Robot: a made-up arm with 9 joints. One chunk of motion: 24 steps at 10 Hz.
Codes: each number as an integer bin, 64 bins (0 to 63) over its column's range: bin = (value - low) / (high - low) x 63, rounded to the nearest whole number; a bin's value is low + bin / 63 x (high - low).
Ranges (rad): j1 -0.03..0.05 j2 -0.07..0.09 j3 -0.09..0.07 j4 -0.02..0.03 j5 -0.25..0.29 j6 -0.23..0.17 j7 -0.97..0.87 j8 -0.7..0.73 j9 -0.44..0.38
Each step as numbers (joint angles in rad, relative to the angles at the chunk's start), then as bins.
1 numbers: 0.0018 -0.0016 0.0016 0.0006 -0.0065 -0.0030 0.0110 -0.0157 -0.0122
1 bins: 25 27 36 26 28 36 34 30 33
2 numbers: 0.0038 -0.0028 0.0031 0.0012 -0.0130 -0.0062 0.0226 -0.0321 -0.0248
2 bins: 27 26 37 27 28 35 34 29 32
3 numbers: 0.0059 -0.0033 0.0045 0.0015 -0.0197 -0.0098 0.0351 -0.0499 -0.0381
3 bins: 28 26 37 27 27 35 34 29 31
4 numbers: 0.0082 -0.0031 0.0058 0.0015 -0.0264 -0.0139 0.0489 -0.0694 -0.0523
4 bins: 30 26 38 27 26 34 35 28 30
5 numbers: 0.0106 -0.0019 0.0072 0.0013 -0.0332 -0.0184 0.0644 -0.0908 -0.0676
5 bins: 32 27 38 27 25 33 35 27 29
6 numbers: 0.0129 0.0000 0.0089 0.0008 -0.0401 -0.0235 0.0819 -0.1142 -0.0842
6 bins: 34 28 39 26 24 33 36 26 27
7 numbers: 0.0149 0.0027 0.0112 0.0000 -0.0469 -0.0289 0.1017 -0.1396 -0.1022
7 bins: 35 29 40 25 24 32 37 25 26
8 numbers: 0.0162 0.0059 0.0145 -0.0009 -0.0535 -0.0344 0.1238 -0.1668 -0.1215
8 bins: 36 30 41 24 23 31 37 23 24
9 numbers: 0.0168 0.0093 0.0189 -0.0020 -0.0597 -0.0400 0.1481 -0.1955 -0.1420
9 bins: 37 31 43 23 22 30 38 22 23
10 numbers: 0.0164 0.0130 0.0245 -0.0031 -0.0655 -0.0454 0.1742 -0.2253 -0.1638
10 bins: 37 33 45 21 22 29 39 21 21
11 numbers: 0.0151 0.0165 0.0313 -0.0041 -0.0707 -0.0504 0.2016 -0.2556 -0.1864
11 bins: 36 34 48 20 21 28 40 20 19
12 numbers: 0.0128 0.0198 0.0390 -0.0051 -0.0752 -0.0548 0.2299 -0.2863 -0.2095
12 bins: 34 35 51 19 20 28 41 18 18
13 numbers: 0.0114 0.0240 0.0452 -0.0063 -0.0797 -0.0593 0.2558 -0.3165 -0.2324
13 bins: 33 37 53 17 20 27 42 17 16
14 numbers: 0.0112 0.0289 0.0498 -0.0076 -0.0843 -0.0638 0.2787 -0.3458 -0.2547
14 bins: 32 39 55 16 19 26 43 16 14
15 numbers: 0.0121 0.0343 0.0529 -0.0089 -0.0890 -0.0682 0.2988 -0.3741 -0.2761
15 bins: 33 41 56 14 19 25 43 14 13
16 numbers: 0.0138 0.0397 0.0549 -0.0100 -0.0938 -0.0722 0.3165 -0.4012 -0.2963
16 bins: 34 43 57 13 18 25 44 13 11
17 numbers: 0.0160 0.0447 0.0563 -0.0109 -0.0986 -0.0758 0.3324 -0.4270 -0.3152
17 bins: 36 45 58 11 18 24 45 12 10
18 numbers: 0.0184 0.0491 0.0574 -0.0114 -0.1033 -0.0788 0.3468 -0.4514 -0.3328
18 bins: 38 47 58 11 17 24 45 11 8
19 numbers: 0.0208 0.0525 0.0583 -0.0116 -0.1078 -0.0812 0.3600 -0.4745 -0.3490
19 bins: 40 48 58 11 17 23 46 10 7
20 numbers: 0.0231 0.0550 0.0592 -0.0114 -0.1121 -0.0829 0.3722 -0.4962 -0.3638
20 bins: 42 49 59 11 16 23 46 9 6
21 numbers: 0.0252 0.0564 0.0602 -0.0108 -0.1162 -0.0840 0.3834 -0.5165 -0.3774
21 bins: 43 50 59 12 16 23 46 8 5
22 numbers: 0.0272 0.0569 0.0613 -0.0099 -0.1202 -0.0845 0.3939 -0.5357 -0.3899
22 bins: 45 50 60 13 15 23 47 7 4
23 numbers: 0.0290 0.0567 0.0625 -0.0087 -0.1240 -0.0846 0.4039 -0.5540 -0.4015
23 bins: 46 50 60 14 15 23 47 6 3
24 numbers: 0.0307 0.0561 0.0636 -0.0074 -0.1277 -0.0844 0.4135 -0.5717 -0.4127
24 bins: 48 50 60 16 14 23 47 6 2
